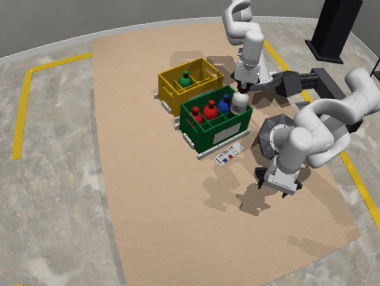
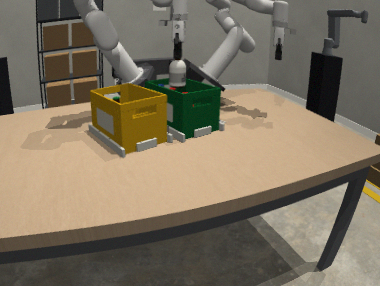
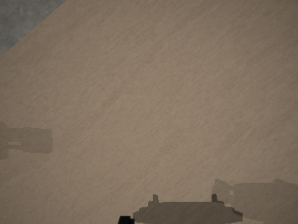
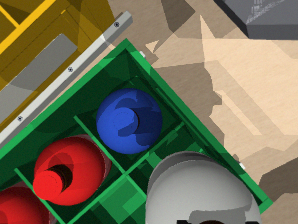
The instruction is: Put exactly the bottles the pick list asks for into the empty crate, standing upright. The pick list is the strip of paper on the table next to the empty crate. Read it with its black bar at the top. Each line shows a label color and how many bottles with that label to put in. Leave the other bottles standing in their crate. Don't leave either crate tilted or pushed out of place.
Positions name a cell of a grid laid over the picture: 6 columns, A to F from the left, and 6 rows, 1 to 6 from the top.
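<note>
Here is a green crate (image 2: C3), and I find the green crate in image 1 (image 1: D3) and in image 4 (image 4: B4) too. In image 3 the green crate is out of frame. I also see a yellow crate (image 2: B3), and image 1 (image 1: D2) shows me the yellow crate as well. In image 3 the yellow crate is out of frame. Then I see a blue bottle (image 4: C4).
</note>
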